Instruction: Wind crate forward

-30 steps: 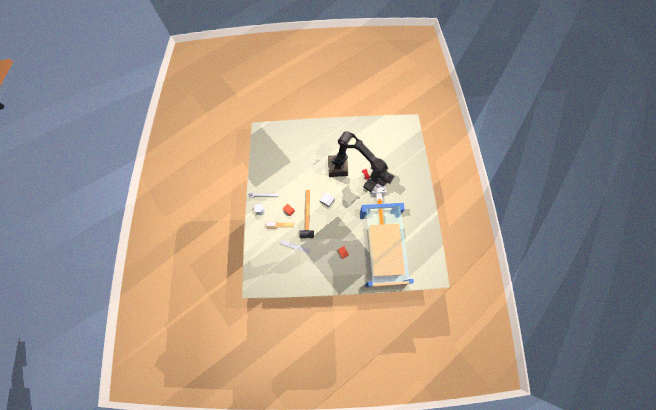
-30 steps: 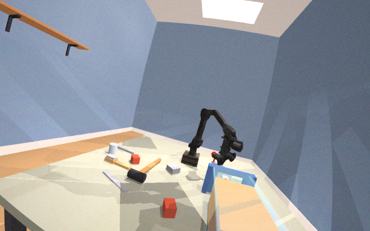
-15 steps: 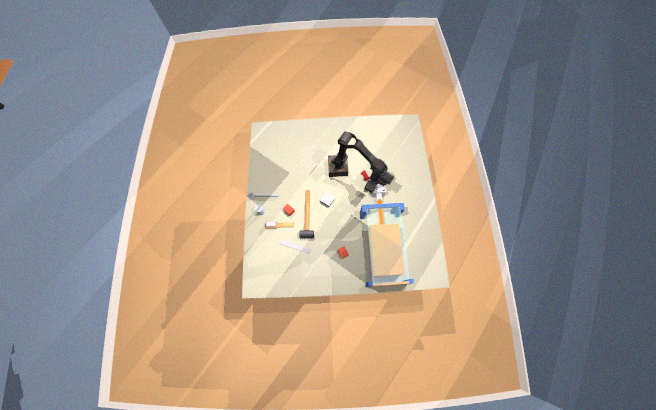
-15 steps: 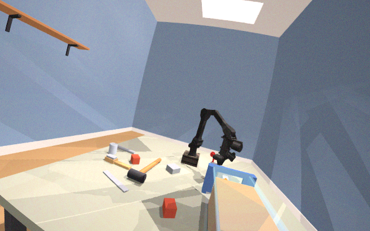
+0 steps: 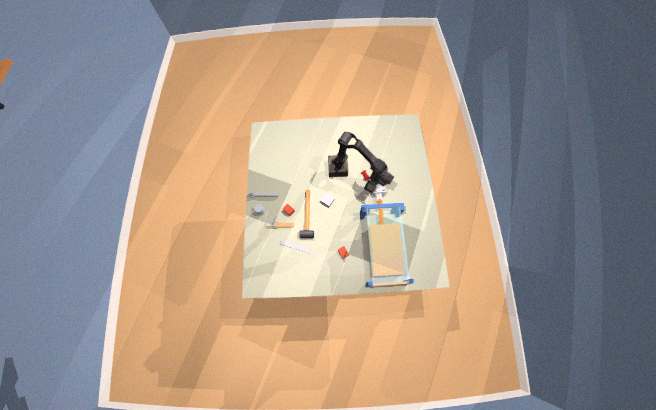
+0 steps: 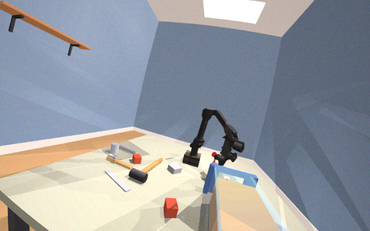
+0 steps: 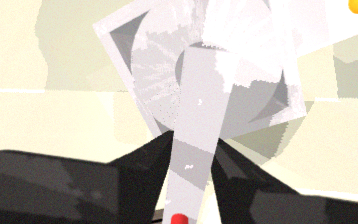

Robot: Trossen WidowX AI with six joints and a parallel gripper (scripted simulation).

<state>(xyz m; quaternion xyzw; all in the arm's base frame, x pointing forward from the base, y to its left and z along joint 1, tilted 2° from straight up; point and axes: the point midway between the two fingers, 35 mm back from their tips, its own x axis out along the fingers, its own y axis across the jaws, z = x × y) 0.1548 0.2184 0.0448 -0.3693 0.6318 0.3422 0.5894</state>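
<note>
Now: the red knob 5 cm to the right of my gripper tip, 5 cm above it and 3 cm behind it. The rest, counted from my gripper tip: blue steel frame (18 cm ahead, 4 cm to the left, 2 cm above); white hand winch (6 cm below, 3 cm to the left, 1 cm ahead); crank arm (2 cm to the right, 2 cm above, 1 cm behind).
</note>
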